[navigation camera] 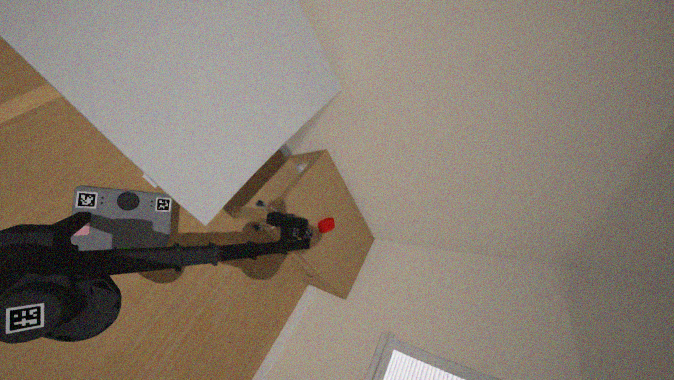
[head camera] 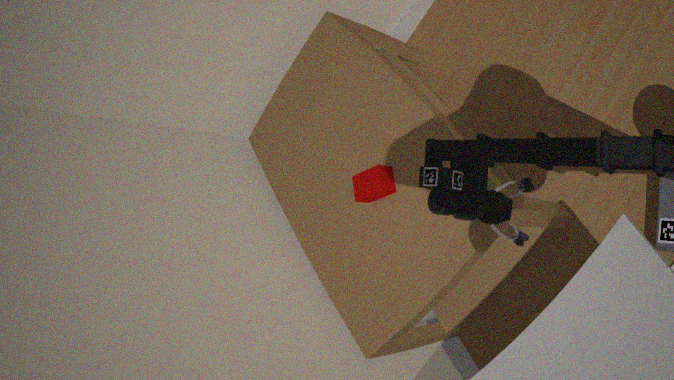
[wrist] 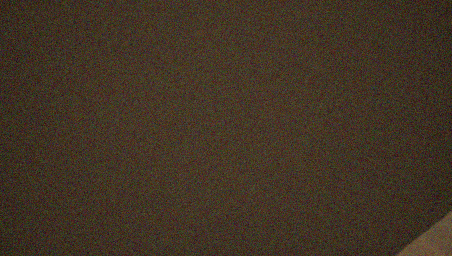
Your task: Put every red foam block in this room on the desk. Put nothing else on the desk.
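Seen in the pictures: gripper, fingertip midpoint: [navigation camera: 255, 215] [head camera: 528, 212]; robot's base at its link origin: [navigation camera: 128, 200].
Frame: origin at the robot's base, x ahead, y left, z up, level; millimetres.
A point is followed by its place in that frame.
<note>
A red foam block [head camera: 374, 184] @[x -56, y -861, z 495 mm] [navigation camera: 326, 225] @[x -57, y -860, z 495 mm] rests on a plain brown surface [head camera: 320, 115] @[x -246, y -1142, z 450 mm] [navigation camera: 345, 260] @[x -315, y -1135, z 450 mm] in the corner by the walls. My gripper [head camera: 522, 211] @[x -21, y -518, z 319 mm] [navigation camera: 258, 215] @[x -21, y -518, z 319 mm] is open and empty. Its fingers are well apart and point away from the block, with the wrist between them and the block. The fingers do not show in the wrist view, which is mostly dark brown with a lighter patch at the lower right. A large white top [head camera: 590, 305] @[x 105, y -193, z 720 mm] [navigation camera: 175, 90] @[x 285, y -51, z 720 mm], which looks like a desk, stands beside the brown furniture; its supports are mostly hidden.
Pale walls [head camera: 125, 200] @[x 48, y -1320, z 981 mm] [navigation camera: 475, 125] @[x 414, y -886, z 1223 mm] close in the corner behind the brown surface. A brown upright panel [head camera: 530, 270] lies between the gripper and the white top. My grey base [navigation camera: 125, 215] @[x -55, y 4, z 160 mm] is close to the white top's edge. A window [navigation camera: 420, 367] @[x -812, y -1121, z 1027 mm] shows at the bottom of the navigation view.
</note>
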